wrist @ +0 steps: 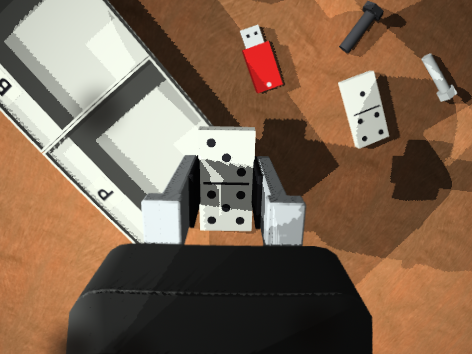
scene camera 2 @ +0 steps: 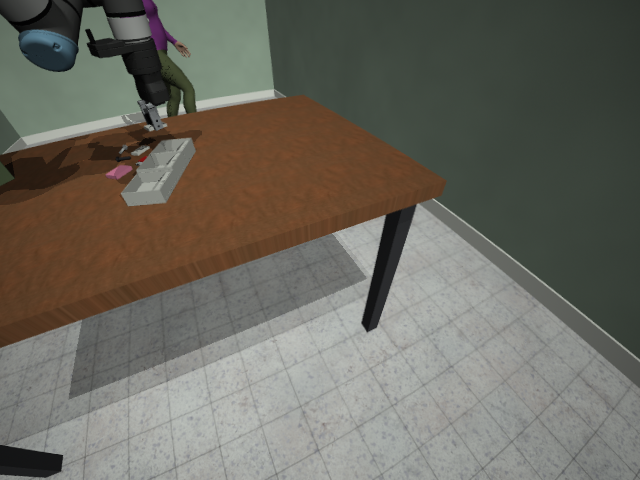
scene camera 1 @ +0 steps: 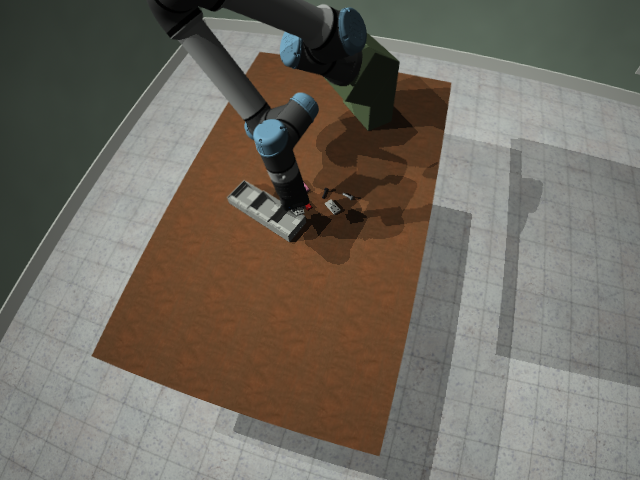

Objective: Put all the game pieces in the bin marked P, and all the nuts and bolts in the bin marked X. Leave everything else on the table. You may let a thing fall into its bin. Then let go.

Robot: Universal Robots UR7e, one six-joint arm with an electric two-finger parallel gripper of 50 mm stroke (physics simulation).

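Frame: origin at the arm's base, x ahead, y left, z up, level; millimetres.
Where they show: gripper, between the fingertips: (wrist: 226,177) (scene camera 2: 155,127) (scene camera 1: 298,207); arm's base, origin of its link: (scene camera 1: 344,62).
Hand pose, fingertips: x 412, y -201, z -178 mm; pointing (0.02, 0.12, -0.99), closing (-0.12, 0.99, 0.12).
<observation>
Each offset is from my fingertips to the top centre of the thing.
My gripper (scene camera 1: 296,207) (scene camera 2: 151,115) (wrist: 226,177) is shut on a white domino {0 mm ahead, 0 mm left, 10 mm up} (scene camera 2: 155,126) (wrist: 226,146), holding it by its long sides above the table. In the wrist view the domino overlaps the right corner of the bin marked P (wrist: 150,125), an end compartment of the grey tray. A second domino {37 mm back, 104 mm left, 74 mm down} (scene camera 1: 333,207) (scene camera 2: 140,150) (wrist: 364,110) lies flat on the table. A dark bolt {91 mm back, 87 mm left, 68 mm down} (scene camera 1: 325,192) (scene camera 2: 123,158) (wrist: 357,31) and a light grey bolt {71 mm back, 158 mm left, 68 mm down} (scene camera 1: 348,196) (scene camera 2: 123,148) (wrist: 438,77) lie near it. The X label cannot be read in these views.
The three-compartment tray (scene camera 1: 266,221) (scene camera 2: 146,198) has a middle compartment marked B. A red USB stick {60 mm back, 22 mm left, 73 mm down} (scene camera 1: 308,206) (scene camera 2: 142,159) (wrist: 263,67) lies between tray and second domino. A pink block {128 mm back, 11 mm left, 71 mm down} (scene camera 1: 306,187) (scene camera 2: 118,171) lies beside the tray. A person stands behind the table.
</observation>
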